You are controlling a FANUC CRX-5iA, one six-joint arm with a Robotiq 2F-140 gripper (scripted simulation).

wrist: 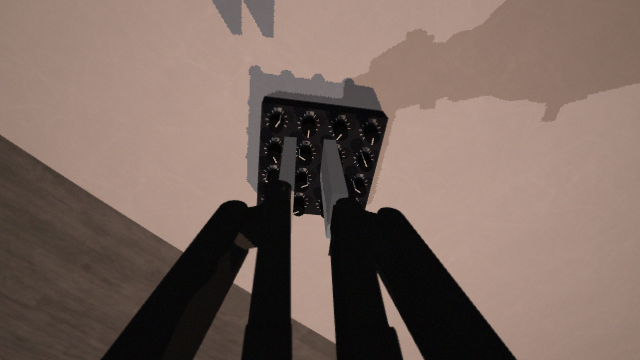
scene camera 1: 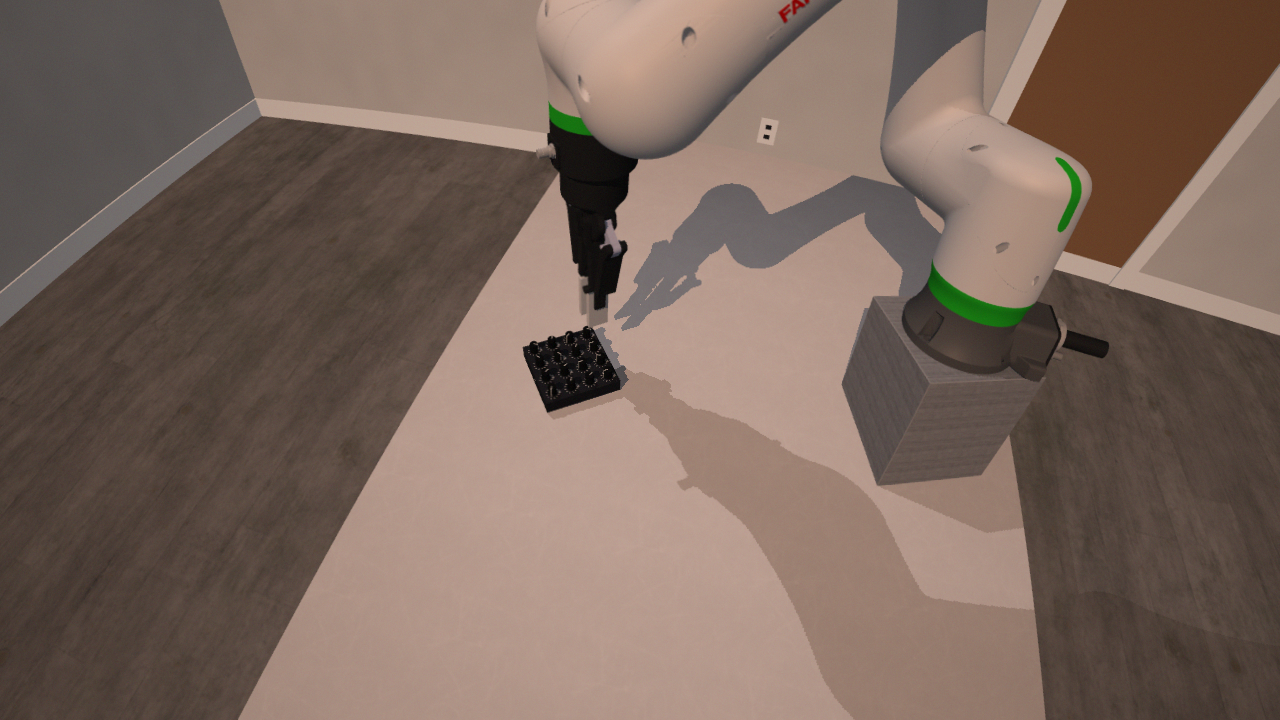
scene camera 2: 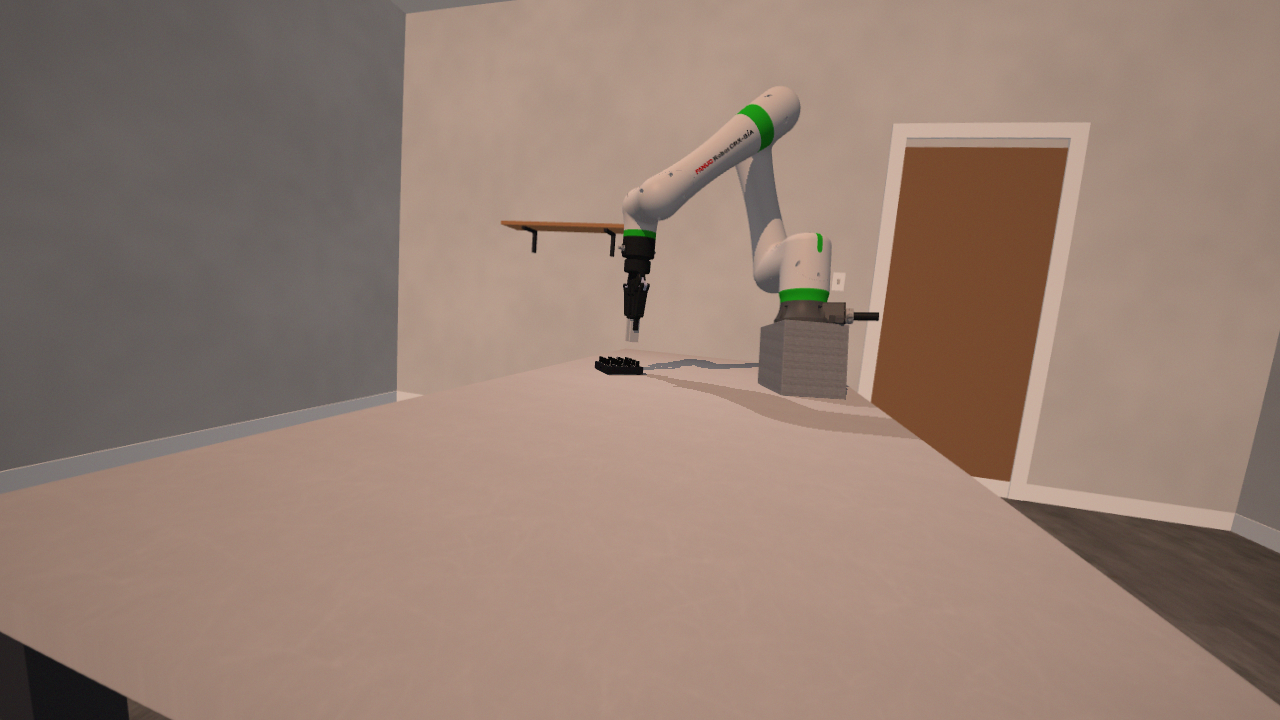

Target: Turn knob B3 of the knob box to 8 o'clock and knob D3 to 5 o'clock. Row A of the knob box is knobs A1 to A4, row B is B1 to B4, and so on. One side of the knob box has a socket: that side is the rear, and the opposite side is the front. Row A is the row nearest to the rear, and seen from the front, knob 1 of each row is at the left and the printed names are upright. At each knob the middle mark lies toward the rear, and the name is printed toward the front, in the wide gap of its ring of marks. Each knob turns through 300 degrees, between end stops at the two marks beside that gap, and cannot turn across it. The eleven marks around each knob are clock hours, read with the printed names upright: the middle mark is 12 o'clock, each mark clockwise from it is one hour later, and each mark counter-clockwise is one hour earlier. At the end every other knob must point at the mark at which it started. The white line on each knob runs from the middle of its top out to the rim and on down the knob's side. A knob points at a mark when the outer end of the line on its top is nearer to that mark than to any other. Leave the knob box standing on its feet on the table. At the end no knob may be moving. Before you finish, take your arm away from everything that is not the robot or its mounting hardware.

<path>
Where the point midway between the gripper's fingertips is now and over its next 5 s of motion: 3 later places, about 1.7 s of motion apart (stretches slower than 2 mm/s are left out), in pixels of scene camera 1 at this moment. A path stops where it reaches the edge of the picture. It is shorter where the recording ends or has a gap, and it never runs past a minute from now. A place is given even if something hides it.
The gripper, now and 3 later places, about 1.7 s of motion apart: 593, 316; 593, 337; 593, 343; 593, 325
</path>
